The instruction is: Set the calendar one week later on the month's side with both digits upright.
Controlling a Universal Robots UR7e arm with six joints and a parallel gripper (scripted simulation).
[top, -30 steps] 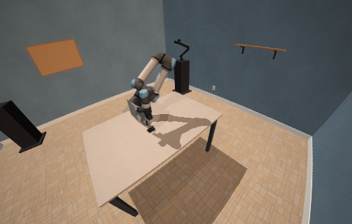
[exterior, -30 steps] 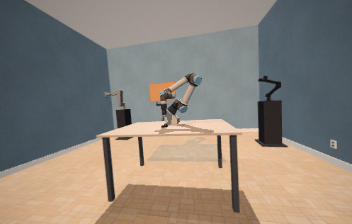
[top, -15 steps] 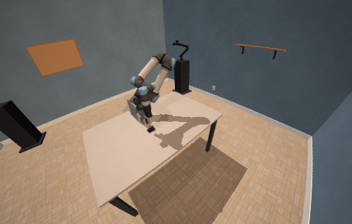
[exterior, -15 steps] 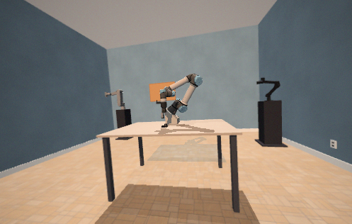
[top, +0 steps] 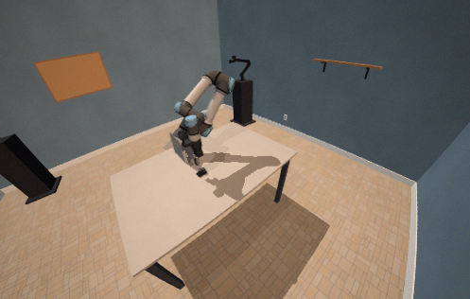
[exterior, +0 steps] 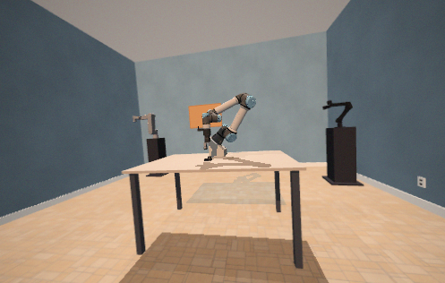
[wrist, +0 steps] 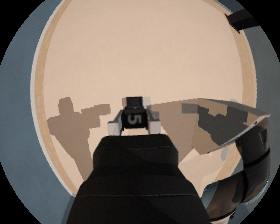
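My gripper is now 2 cm to the right of the calendar tray and 13 cm above it. From my hand the other things lie so: dark calendar cube: 1 cm below.
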